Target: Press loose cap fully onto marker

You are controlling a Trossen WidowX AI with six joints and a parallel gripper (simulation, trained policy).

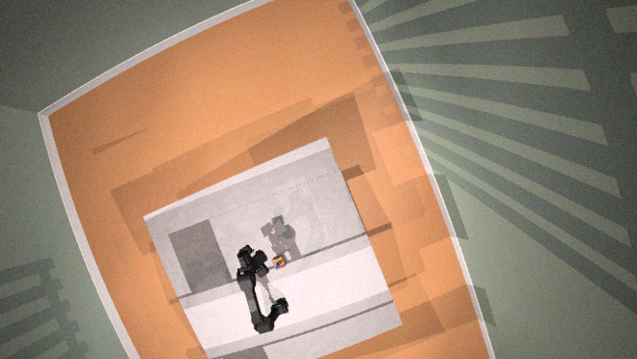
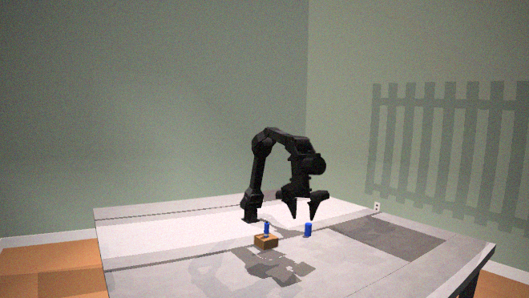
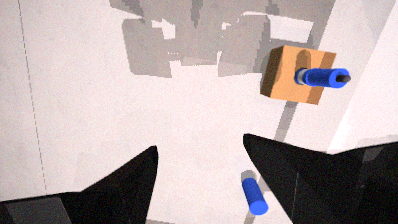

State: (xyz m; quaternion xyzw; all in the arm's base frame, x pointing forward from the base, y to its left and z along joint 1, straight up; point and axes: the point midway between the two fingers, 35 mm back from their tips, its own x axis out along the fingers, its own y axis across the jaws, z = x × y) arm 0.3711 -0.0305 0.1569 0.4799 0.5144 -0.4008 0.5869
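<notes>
Now: gripper tip 11 cm past the blue cap, 13 cm to the right of it and 10 cm above it. The rest, counted from my gripper tip: holder block (12 cm behind, 7 cm to the right, 11 cm below).
</notes>
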